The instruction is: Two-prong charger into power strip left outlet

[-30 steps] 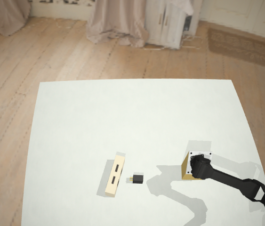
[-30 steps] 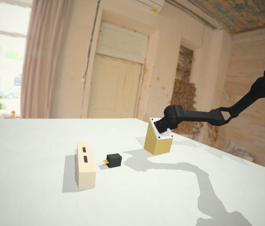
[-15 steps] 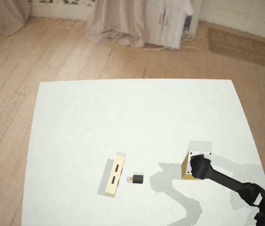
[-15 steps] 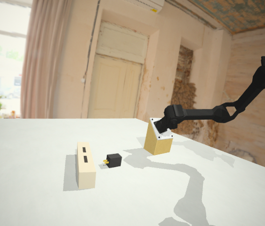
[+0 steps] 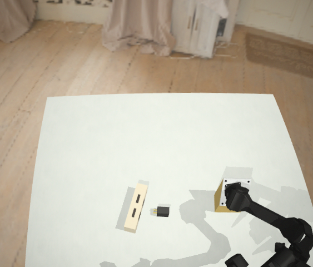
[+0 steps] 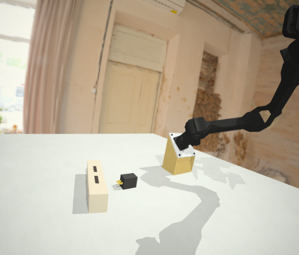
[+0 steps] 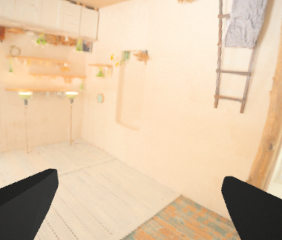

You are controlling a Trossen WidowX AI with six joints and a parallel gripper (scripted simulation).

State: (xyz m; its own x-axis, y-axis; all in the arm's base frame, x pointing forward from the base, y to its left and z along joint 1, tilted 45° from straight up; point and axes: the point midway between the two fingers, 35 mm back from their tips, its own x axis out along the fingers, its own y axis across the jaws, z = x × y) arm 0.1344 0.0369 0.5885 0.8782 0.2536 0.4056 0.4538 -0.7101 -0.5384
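Now: the dark grey charger 480 mm below my gripper tip, 440 mm to the right of it and 70 mm ahead of it.
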